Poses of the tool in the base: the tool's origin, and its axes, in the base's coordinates. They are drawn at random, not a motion.
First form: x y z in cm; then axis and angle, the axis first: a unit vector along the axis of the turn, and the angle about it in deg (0 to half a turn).
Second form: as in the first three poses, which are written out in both.
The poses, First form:
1: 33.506 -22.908 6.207 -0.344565 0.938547 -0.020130 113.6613
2: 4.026 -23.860 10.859 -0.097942 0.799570 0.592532 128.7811
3: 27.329 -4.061 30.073 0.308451 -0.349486 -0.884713 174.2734
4: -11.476 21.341 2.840 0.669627 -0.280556 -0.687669 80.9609
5: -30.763 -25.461 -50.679 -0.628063 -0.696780 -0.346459 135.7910
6: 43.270 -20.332 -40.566 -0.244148 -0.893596 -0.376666 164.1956
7: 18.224 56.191 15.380 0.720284 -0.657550 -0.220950 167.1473
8: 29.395 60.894 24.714 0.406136 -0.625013 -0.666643 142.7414
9: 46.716 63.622 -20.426 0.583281 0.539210 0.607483 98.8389
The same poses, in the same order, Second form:
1: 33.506 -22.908 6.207 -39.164 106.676 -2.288
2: 4.026 -23.860 10.859 -12.613 102.970 76.307
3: 27.329 -4.061 30.073 53.755 -60.906 -154.182
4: -11.476 21.341 2.840 54.214 -22.714 -55.674
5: -30.763 -25.461 -50.679 -85.285 -94.616 -47.046
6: 43.270 -20.332 -40.566 -40.088 -146.725 -61.847
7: 18.224 56.191 15.380 120.394 -109.908 -36.931
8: 29.395 60.894 24.714 57.972 -89.215 -95.158
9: 46.716 63.622 -20.426 57.651 53.295 60.043
